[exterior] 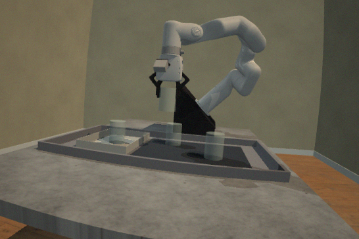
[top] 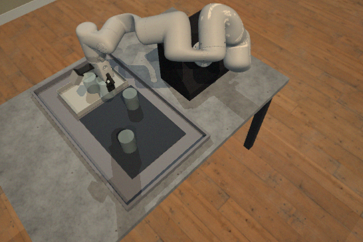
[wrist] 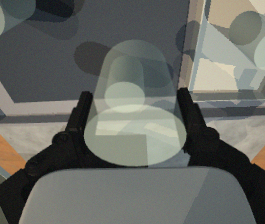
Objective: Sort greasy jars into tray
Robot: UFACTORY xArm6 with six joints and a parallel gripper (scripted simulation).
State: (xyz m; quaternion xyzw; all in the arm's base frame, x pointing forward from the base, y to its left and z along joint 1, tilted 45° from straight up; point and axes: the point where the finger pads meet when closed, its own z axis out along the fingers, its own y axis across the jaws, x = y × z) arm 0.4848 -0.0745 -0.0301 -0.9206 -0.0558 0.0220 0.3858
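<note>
The cream tray lies 21 cm below my hand, 20 cm to the right of it and 2 cm ahead of it. From my hand the other things lie so: dark mat 22 cm below, 11 cm to the left, 1 cm behind.
</note>
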